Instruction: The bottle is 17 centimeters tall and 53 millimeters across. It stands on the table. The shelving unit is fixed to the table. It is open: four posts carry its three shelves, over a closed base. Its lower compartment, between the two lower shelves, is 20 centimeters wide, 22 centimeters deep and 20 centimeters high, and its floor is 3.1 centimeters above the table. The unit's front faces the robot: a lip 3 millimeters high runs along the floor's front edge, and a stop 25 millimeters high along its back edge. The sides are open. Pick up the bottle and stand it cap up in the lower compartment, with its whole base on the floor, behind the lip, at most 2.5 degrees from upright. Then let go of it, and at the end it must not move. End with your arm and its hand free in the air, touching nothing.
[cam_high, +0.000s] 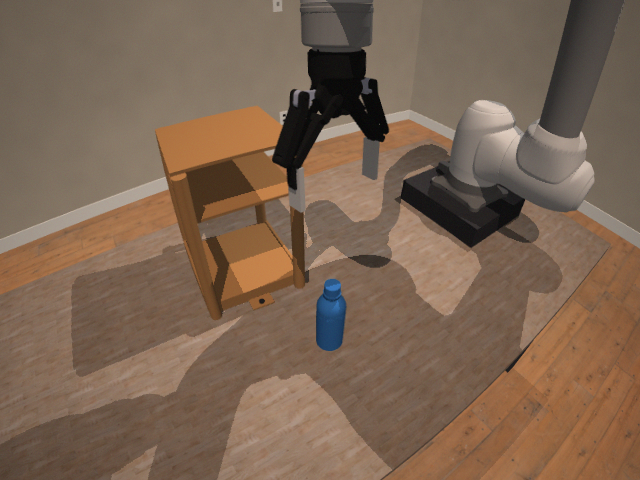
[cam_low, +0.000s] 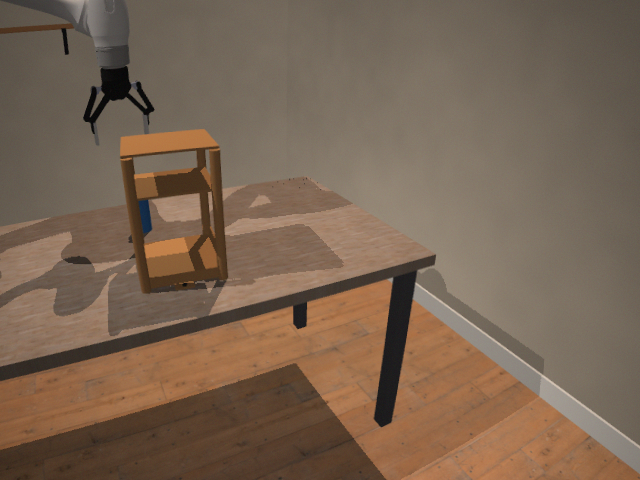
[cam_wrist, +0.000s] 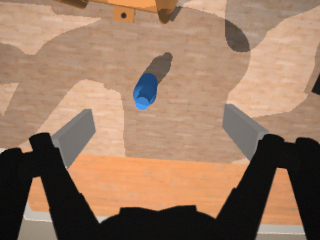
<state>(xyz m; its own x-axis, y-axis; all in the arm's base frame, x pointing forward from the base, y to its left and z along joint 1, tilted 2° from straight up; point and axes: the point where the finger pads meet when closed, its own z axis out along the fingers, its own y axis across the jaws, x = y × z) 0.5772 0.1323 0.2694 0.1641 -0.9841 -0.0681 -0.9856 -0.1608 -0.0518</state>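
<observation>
My hand is 3 cm short of the blue bottle, 5 cm to the right of it and 22 cm above it. Also, from my hand: orange shelving unit: 10 cm ahead, 23 cm to the right, 15 cm below.
</observation>
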